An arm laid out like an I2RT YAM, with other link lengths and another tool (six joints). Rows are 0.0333 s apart.
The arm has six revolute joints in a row. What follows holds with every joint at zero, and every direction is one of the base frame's. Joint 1 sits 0.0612 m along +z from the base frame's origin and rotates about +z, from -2.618 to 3.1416 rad. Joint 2 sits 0.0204 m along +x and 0.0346 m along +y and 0.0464 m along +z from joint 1 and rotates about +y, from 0 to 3.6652 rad. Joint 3 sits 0.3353 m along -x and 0.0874 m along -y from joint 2 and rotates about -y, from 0 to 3.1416 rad. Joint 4 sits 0.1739 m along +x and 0.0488 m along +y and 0.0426 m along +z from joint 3 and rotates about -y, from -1.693 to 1.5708 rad. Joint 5 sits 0.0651 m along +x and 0.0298 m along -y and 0.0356 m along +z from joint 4 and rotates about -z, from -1.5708 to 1.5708 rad. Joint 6 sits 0.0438 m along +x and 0.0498 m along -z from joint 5 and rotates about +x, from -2.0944 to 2.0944 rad. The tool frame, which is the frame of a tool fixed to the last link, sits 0.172 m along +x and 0.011 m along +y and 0.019 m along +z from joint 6; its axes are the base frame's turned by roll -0.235, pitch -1.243 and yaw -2.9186 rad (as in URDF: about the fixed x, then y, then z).
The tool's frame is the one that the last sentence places.
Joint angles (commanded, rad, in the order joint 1, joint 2, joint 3, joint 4, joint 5, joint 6), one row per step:
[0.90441, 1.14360, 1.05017, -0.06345, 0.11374, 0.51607]
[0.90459, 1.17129, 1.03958, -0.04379, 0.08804, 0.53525]
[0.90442, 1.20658, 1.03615, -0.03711, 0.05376, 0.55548]
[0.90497, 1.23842, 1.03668, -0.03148, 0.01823, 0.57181]
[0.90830, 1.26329, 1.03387, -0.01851, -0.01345, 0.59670]
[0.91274, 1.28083, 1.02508, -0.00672, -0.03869, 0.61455]
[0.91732, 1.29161, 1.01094, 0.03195, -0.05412, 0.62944]
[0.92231, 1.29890, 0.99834, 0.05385, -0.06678, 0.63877]
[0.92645, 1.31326, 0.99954, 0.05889, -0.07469, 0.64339]
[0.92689, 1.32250, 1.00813, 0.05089, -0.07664, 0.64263]
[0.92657, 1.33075, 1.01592, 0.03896, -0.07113, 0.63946]
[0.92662, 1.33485, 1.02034, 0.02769, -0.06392, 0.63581]
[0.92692, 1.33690, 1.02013, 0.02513, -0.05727, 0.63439]
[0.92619, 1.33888, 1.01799, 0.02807, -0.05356, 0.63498]
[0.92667, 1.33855, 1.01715, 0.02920, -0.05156, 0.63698]
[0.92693, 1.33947, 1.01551, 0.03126, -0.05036, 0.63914]
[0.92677, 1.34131, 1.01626, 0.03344, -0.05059, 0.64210]
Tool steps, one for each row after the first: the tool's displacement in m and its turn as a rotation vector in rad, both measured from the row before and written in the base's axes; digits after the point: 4 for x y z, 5 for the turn. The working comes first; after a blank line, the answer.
Tool pose at each row, in the base's axes (x y z in m, rotation vector in rad; the steps are taken from these numbers as rounded here):
[0.2533, 0.2281, 0.4029, -1.67068, -0.03980, -1.55250]
[0.2549, 0.2385, 0.3946, -1.68568, -0.04255, -1.51162]
[0.2561, 0.2511, 0.3832, -1.71347, -0.05220, -1.45750]
[0.2559, 0.2630, 0.3741, -1.73367, -0.06444, -1.40576]
[0.2545, 0.2734, 0.3676, -1.74310, -0.06433, -1.35403]
[0.2521, 0.2813, 0.3607, -1.75319, -0.06801, -1.31139]
[0.2509, 0.2875, 0.3610, -1.73542, -0.06368, -1.29052]
[0.2488, 0.2920, 0.3586, -1.73022, -0.06594, -1.27052]
[0.2486, 0.2971, 0.3553, -1.73654, -0.07097, -1.25430]
[0.2496, 0.2994, 0.3537, -1.74502, -0.07470, -1.24923]
[0.2517, 0.3002, 0.3509, -1.75907, -0.07633, -1.25142]
[0.2533, 0.2999, 0.3482, -1.77189, -0.07762, -1.25574]
[0.2545, 0.2994, 0.3467, -1.77832, -0.07618, -1.26051]
[0.2557, 0.2991, 0.3458, -1.78068, -0.07289, -1.26360]
[0.2559, 0.2989, 0.3458, -1.78060, -0.06991, -1.26415]
[0.2562, 0.2990, 0.3453, -1.78157, -0.06724, -1.26357]
[0.2567, 0.2995, 0.3455, -1.78072, -0.06394, -1.26213]

[0.0016, 0.0104, -0.0083, 0.00114, 0.02845, 0.02236]
[0.0012, 0.0126, -0.0114, -0.00778, 0.03962, 0.02964]
[-0.0002, 0.0119, -0.0091, -0.00509, 0.03413, 0.03166]
[-0.0014, 0.0104, -0.0065, 0.00802, 0.03401, 0.02816]
[-0.0024, 0.0079, -0.0069, 0.00265, 0.02787, 0.02436]
[-0.0012, 0.0062, 0.0003, 0.02151, 0.00654, 0.01575]
[-0.0021, 0.0045, -0.0024, 0.00850, 0.00877, 0.01498]
[-0.0002, 0.0051, -0.0033, -0.00287, 0.01022, 0.01066]
[0.0010, 0.0023, -0.0016, -0.00701, 0.00498, 0.00252]
[0.0021, 0.0008, -0.0028, -0.01243, 0.00368, -0.00478]
[0.0016, -0.0003, -0.0027, -0.01187, 0.00203, -0.00587]
[0.0012, -0.0005, -0.0015, -0.00574, 0.00024, -0.00567]
[0.0012, -0.0003, -0.0009, -0.00127, 0.00032, -0.00445]
[0.0002, -0.0002, 0.0000, 0.00121, 0.00075, -0.00201]
[0.0003, 0.0001, -0.0005, 0.00055, 0.00174, -0.00151]
[0.0005, 0.0005, 0.0002, 0.00249, 0.00176, -0.00080]

